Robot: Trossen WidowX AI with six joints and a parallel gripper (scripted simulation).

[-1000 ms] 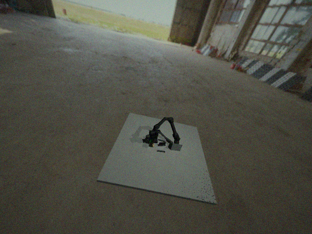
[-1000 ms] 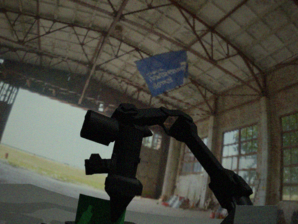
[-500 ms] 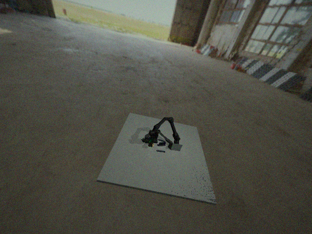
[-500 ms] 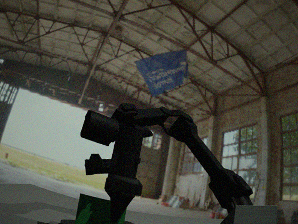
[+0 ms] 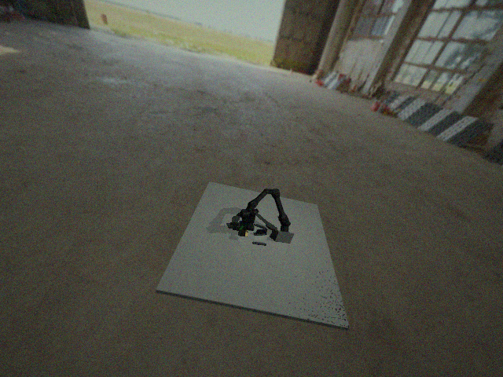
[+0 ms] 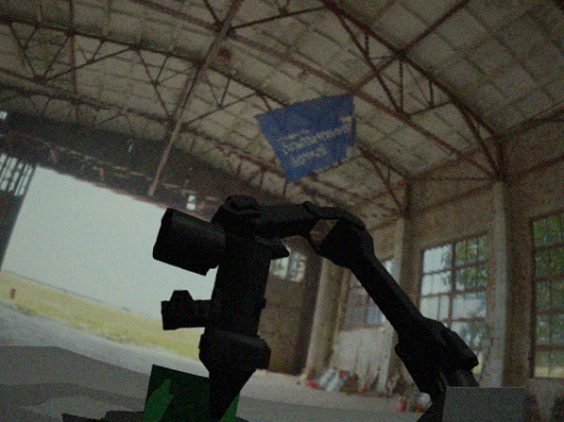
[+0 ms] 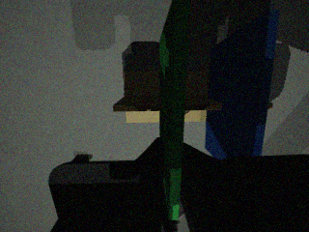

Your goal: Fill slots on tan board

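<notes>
Now: the green board 30 mm ahead of my gripper tip. Round my gripper tip: tan board (30 mm ahead, 20 mm to the right, 40 mm below); dark flat piece (120 mm behind, 10 mm to the right, 40 mm below); blue board (30 mm ahead, 50 mm to the right, 10 mm below).
</notes>
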